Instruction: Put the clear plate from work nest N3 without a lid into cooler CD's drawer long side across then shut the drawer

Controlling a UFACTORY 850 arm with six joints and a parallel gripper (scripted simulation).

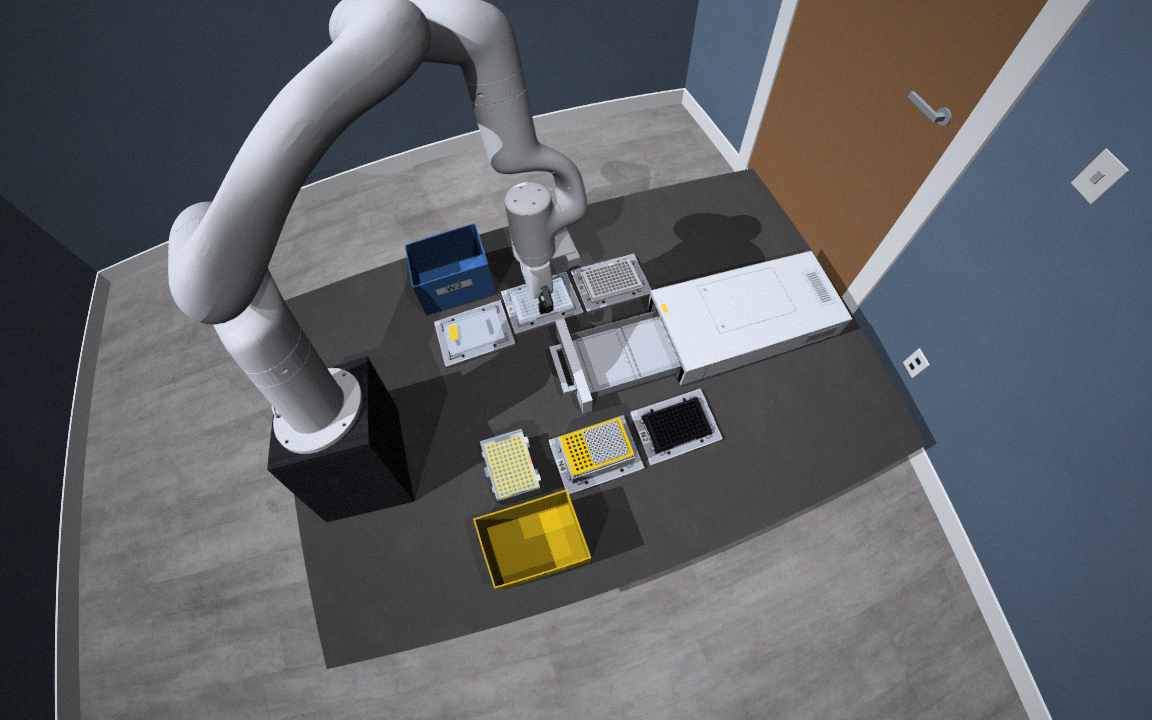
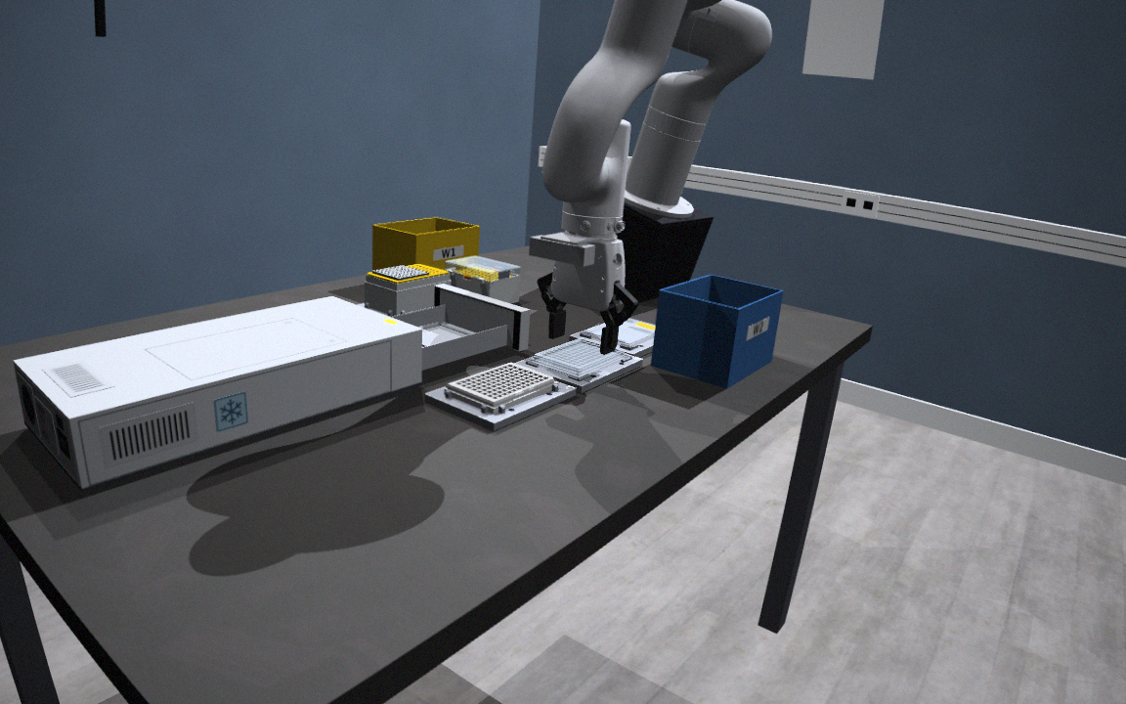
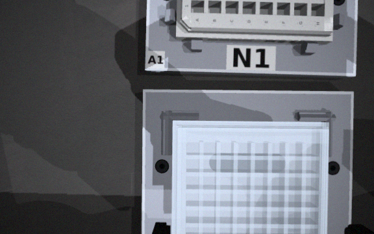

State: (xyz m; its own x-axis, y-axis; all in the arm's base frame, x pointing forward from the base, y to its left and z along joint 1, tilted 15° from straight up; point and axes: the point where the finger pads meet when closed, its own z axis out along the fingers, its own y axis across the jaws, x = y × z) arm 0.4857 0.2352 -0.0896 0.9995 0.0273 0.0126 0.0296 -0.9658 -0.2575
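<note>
The clear plate is 3 cm below my hand. From my hand the other things lie so: blue bin 19 cm behind, 13 cm to the left, 1 cm below; then flat lid 17 cm behind, 3 cm to the right, 3 cm below; then white well plate 17 cm ahead, 3 cm below.
</note>
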